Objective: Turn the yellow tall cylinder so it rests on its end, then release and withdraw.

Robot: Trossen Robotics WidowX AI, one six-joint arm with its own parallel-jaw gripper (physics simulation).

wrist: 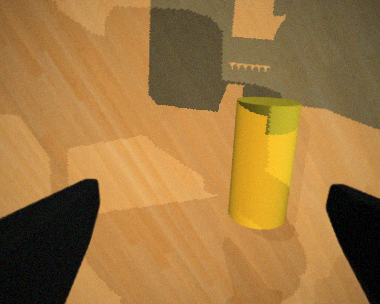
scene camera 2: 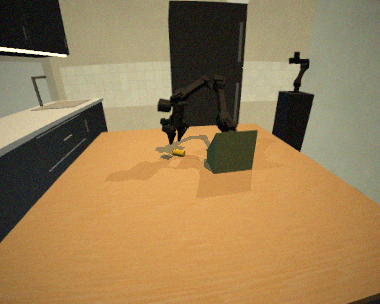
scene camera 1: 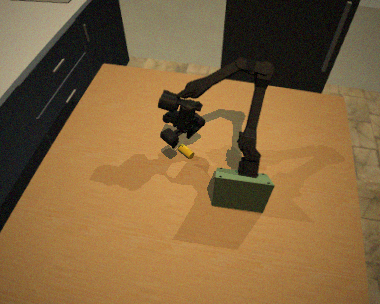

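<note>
The yellow tall cylinder [scene camera 1: 186, 151] [scene camera 2: 178, 153] [wrist: 262, 165] lies on its side on the wooden table [scene camera 1: 100, 240] [scene camera 2: 150, 250]. In the wrist view its long axis runs nearly up and down, with one round end towards the top. My gripper [scene camera 1: 182, 142] [scene camera 2: 175, 142] [wrist: 214, 193] is open and empty, pointing down above the table close to the cylinder. In the wrist view the cylinder shows between the two fingers and farther up, nearer the right finger. No contact between the fingers and the cylinder shows.
The green base block [scene camera 1: 240, 194] [scene camera 2: 235, 152] under my arm stands right of the cylinder. A dark counter [scene camera 1: 35, 122] [scene camera 2: 55, 150] runs along the left. A dark pedestal [scene camera 2: 294, 120] with another arm stands beyond the table's right side. Arm shadows cross the table.
</note>
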